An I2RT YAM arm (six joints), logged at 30 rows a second.
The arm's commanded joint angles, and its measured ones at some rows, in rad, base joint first. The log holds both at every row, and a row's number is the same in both.
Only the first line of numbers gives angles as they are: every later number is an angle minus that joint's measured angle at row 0.
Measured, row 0:
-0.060, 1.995, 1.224, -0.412, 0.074, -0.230
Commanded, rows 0 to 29:
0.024, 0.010, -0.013, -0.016, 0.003, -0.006
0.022, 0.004, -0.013, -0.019, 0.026, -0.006
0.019, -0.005, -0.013, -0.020, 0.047, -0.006
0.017, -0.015, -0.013, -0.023, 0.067, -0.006
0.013, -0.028, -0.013, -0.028, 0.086, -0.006
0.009, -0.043, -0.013, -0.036, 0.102, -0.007
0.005, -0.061, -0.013, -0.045, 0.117, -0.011
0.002, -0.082, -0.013, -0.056, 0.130, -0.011
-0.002, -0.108, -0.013, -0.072, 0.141, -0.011
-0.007, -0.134, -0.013, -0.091, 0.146, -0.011
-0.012, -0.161, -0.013, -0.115, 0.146, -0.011
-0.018, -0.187, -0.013, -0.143, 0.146, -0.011
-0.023, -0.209, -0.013, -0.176, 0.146, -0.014
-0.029, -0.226, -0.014, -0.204, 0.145, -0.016
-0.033, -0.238, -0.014, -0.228, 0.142, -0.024
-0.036, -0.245, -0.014, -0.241, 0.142, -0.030
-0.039, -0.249, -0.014, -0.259, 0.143, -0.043
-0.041, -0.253, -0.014, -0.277, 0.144, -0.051
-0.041, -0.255, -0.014, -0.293, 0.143, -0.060
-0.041, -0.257, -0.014, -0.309, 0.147, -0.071
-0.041, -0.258, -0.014, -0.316, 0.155, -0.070
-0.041, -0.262, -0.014, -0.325, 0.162, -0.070
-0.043, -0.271, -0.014, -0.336, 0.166, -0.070
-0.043, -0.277, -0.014, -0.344, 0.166, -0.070
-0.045, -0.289, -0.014, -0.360, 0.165, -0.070
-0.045, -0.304, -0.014, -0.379, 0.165, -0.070
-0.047, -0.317, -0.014, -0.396, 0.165, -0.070
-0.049, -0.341, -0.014, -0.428, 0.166, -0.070
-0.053, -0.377, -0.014, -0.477, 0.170, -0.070
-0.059, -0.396, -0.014, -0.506, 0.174, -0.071
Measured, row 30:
-0.042, -0.287, -0.010, -0.423, 0.146, -0.059
